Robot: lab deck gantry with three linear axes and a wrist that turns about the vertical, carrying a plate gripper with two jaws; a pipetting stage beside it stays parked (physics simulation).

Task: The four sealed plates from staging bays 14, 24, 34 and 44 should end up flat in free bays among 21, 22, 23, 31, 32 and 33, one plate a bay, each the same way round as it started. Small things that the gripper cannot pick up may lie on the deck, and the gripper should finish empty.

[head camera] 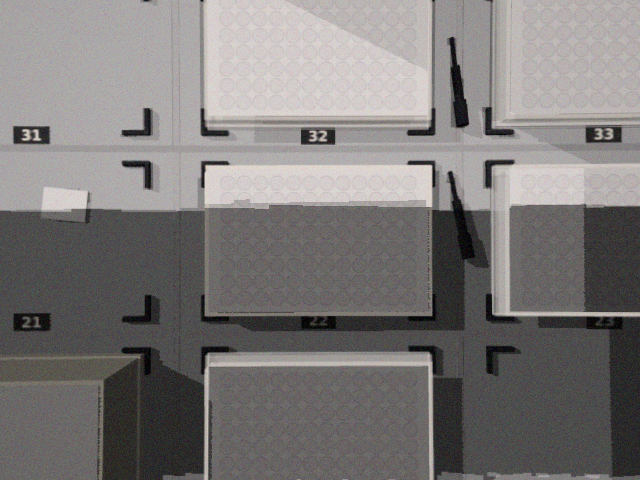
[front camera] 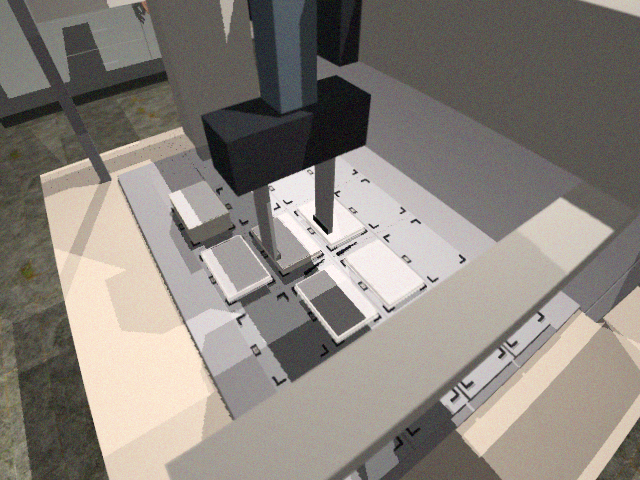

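Seen in the pictures: gripper, between the fingertips: point(front camera: 297, 238); robot's base, origin of its link: point(front camera: 173, 209).
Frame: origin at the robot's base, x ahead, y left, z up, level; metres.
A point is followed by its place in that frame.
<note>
My gripper point(front camera: 302, 243) {x 0.358, y 0.105, z 0.160 m} is open and empty, its two jaws hanging low over the plate in bay 22. The jaw tips do not show in the head view. The plate in bay 22 point(front camera: 293, 245) {x 0.252, y 0.155, z 0.014 m} point(head camera: 318, 248) {x 0.228, y 0.146, z 0.014 m} lies flat, partly behind one jaw. The plate in bay 32 point(front camera: 347, 227) {x 0.273, y 0.268, z 0.014 m} point(head camera: 310, 67) {x 0.224, y 0.244, z 0.014 m} lies flat, partly behind the other jaw. The plate in bay 33 point(front camera: 385, 273) {x 0.401, y 0.253, z 0.014 m} point(head camera: 573, 56) {x 0.366, y 0.249, z 0.014 m} and the plate in bay 23 point(front camera: 337, 304) {x 0.404, y 0.145, z 0.014 m} point(head camera: 553, 248) {x 0.355, y 0.146, z 0.014 m} also lie flat. Which staging bay each came from cannot be told.
A tall box point(front camera: 201, 209) {x 0.087, y 0.043, z 0.042 m} point(head camera: 51, 428) {x 0.103, y 0.062, z 0.042 m} stands beside bay 21; a further plate point(front camera: 236, 268) {x 0.240, y 0.041, z 0.014 m} point(head camera: 318, 423) {x 0.228, y 0.051, z 0.014 m} lies beside bay 22. Two thin black tools, one point(front camera: 346, 249) {x 0.310, y 0.237, z 0.004 m} point(head camera: 457, 82) {x 0.307, y 0.239, z 0.005 m} between bays 32 and 33, one point(front camera: 313, 265) {x 0.309, y 0.161, z 0.005 m} point(head camera: 461, 217) {x 0.309, y 0.163, z 0.006 m} between 22 and 23. A white chip point(head camera: 64, 204) {x 0.083, y 0.171, z 0.001 m} lies in bay 21.
</note>
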